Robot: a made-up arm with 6 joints.
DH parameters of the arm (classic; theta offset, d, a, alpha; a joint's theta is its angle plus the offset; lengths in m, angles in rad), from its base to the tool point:
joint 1: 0 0.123 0 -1.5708
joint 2: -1.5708 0 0.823 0
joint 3: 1.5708 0.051 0 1.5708
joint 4: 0 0.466 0 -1.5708
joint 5: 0 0 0 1.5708
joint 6: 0 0.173 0 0
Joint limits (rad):
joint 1: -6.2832..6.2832
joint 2: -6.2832..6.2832
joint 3: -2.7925..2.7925
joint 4: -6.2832..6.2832
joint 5: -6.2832..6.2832
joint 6: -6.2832..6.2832
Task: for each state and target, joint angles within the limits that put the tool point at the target. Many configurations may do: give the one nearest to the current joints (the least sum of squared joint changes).
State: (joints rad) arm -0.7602 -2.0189 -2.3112 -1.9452 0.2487 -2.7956
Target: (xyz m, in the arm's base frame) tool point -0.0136 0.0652 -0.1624
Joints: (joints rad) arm -1.0566 -2.1960 -2.7925 -2.2375 0.2283 -2.7956
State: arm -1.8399 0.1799 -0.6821 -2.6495 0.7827 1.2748
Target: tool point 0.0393 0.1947 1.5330
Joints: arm -1.7191 0.0140 -0.2480 -2.5998 0.4763 1.2748
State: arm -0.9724 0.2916 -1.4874 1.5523 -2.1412 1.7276
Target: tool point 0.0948 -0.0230 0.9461
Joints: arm -0.5073 0.4727 -1.7283 1.5263 -2.9961 1.7276
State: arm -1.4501 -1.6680 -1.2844 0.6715 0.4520 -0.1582
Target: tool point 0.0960 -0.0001 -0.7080
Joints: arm -1.5266 -2.3678 -2.0232 0.7640 0.3846 -0.1582
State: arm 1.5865 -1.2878 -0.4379 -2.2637 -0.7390 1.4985
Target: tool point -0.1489 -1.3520 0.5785
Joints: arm 1.5541 -1.1747 -0.2757 -2.2865 -0.6153 1.4985
